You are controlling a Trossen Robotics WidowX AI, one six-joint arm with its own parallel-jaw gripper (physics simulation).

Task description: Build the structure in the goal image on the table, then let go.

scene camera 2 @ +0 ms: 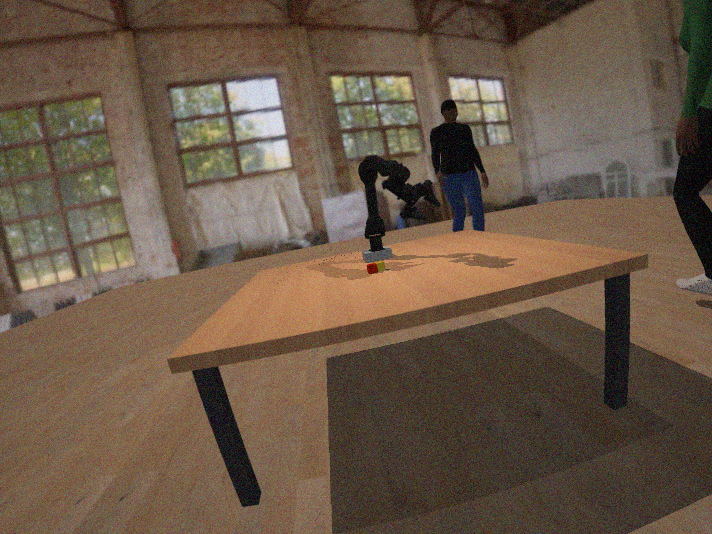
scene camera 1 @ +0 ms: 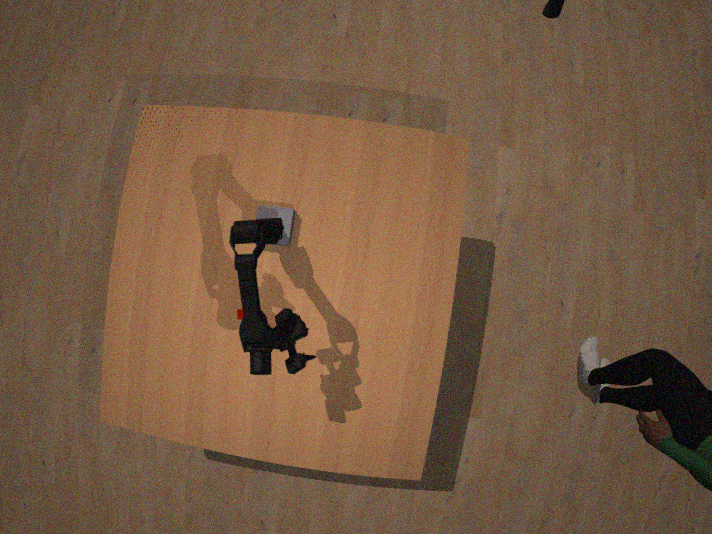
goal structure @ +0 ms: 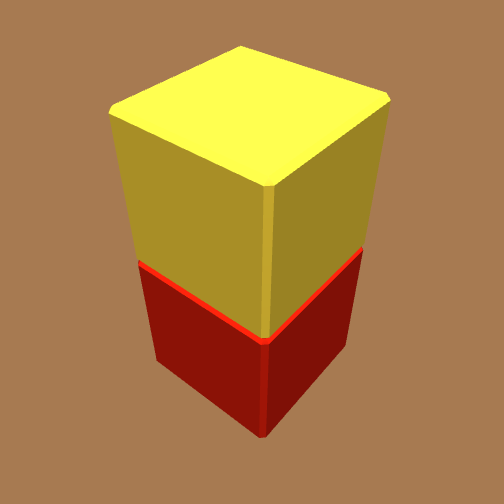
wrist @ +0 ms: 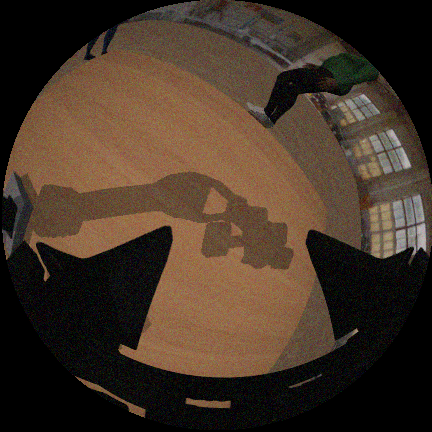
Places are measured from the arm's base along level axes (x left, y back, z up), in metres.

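Pixels of known places: gripper, fingertip midpoint: (scene camera 2: 433, 213) (scene camera 1: 311, 343) (wrist: 243, 235); arm's base, link origin: (scene camera 2: 377, 250) (scene camera 1: 272, 230).
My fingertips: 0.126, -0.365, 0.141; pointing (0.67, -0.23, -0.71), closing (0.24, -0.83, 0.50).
Observation:
For each thing: its top centre in the pictures, then the offset to it from my fingertips, as dx, dy, dz. Level surfaces: height alone.
- small red block, top centre: (scene camera 1: 241, 314) (scene camera 2: 371, 264) -0.253, +0.084, -0.151
- table, surface height: dz -0.184
- small yellow block, top centre: (scene camera 2: 379, 262) -0.219, +0.093, -0.151
A small red block (scene camera 1: 239, 314) (scene camera 2: 372, 268) lies on the table (scene camera 1: 373, 229) (scene camera 2: 299, 310) (wrist: 125, 110). A small yellow block (scene camera 2: 380, 266) is right beside it in the second scene view, at about the same height; whether they touch is too small to tell. In the first scene view the arm hides the yellow block. My gripper (wrist: 243, 235) is open, with nothing between its two black fingers. It is raised high above the table, off to the side of the blocks. Neither block can be made out in the wrist view.
The arm's grey base plate (scene camera 1: 287, 215) (scene camera 2: 369, 256) (wrist: 22, 205) sits on the table behind the blocks in the second scene view. The arm (scene camera 1: 248, 287) (scene camera 2: 373, 201) passes over the block area. Its shadows fall across the table. A person in green (scene camera 1: 678, 396) (wrist: 345, 72) is beyond the table edge.

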